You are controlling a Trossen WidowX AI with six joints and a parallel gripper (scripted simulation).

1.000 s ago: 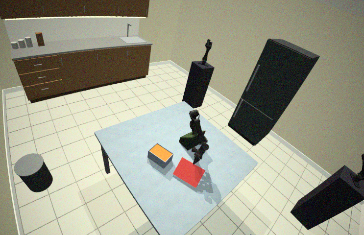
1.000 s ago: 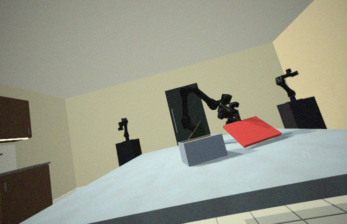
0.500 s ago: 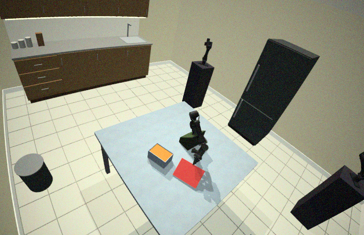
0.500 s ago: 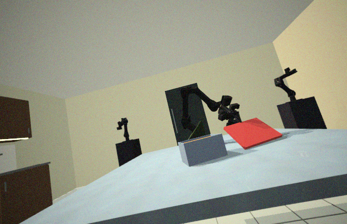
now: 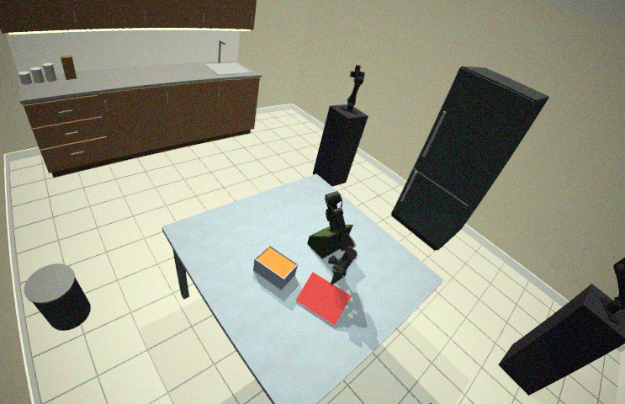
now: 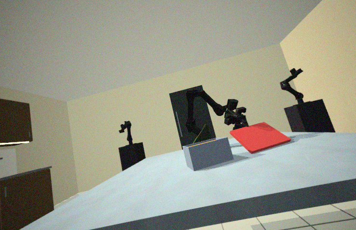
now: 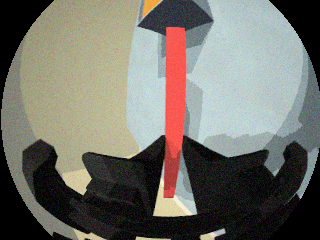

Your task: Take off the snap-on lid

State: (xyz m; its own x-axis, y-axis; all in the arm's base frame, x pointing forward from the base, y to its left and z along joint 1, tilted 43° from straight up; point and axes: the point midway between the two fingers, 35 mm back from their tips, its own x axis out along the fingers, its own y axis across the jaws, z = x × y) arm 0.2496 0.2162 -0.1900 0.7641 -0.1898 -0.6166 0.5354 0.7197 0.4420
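Now: gripper tip 6 cm short of the red lid, 3 cm to the right of it and 5 cm above it. Also, from my gripper tip: grey storage box (17 cm ahead, 27 cm to the right, 6 cm below).
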